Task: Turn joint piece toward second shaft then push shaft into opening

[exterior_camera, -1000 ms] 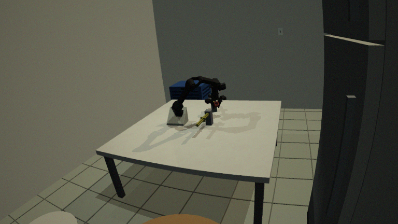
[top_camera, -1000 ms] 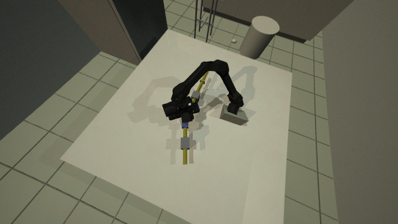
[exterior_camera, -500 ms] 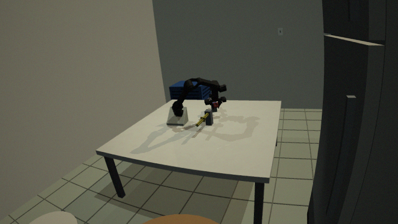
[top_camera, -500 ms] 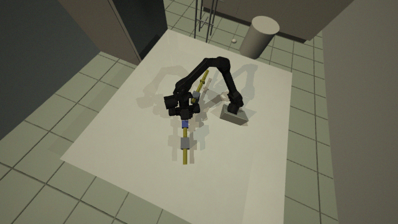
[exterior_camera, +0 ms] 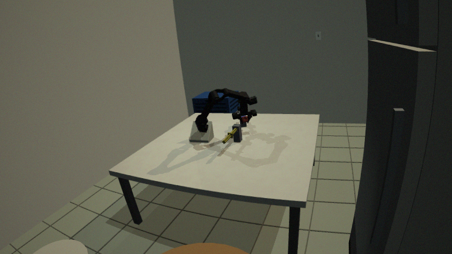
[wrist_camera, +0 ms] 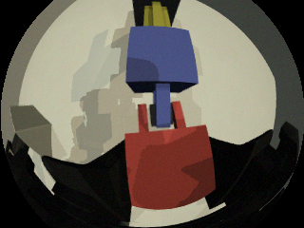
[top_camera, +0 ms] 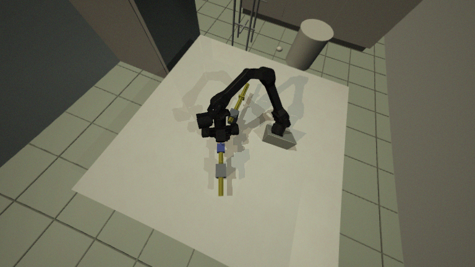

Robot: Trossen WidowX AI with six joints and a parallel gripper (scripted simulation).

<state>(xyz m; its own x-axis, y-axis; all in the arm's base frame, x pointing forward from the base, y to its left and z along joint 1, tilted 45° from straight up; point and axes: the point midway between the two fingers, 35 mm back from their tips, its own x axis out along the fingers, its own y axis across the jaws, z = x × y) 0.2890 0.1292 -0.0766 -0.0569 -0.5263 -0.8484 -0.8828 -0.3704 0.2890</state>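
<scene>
Now: the red square joint piece 10 mm to the right of my gripper tip and 40 mm above it.
</scene>
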